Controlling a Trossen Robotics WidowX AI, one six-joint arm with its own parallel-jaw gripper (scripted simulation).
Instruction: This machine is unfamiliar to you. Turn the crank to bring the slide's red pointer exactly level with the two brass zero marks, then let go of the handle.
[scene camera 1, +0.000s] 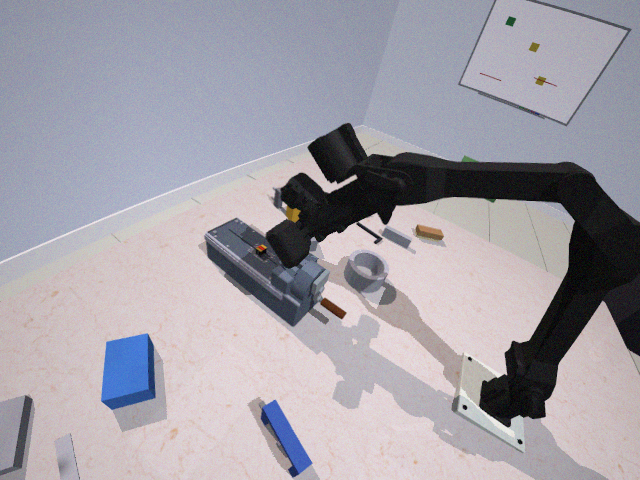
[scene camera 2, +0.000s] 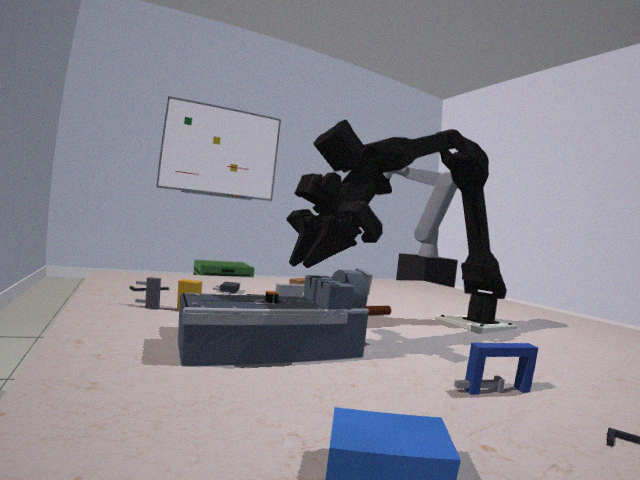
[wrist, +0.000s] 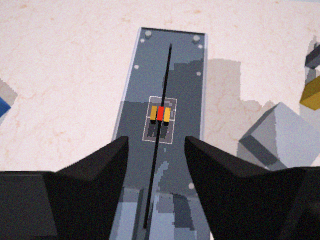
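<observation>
A blue block (scene camera 1: 128, 378) is seen together with a blue bracket (scene camera 1: 272, 414) and the gripper (scene camera 1: 277, 241). Scene camera 2 gives the gripper again (scene camera 2: 297, 265), as well as the bracket (scene camera 2: 527, 353). The wrist view contains a grey slide machine (wrist: 168, 68) and the gripper (wrist: 156, 142); the blue bracket is out of frame in the wrist view.
</observation>
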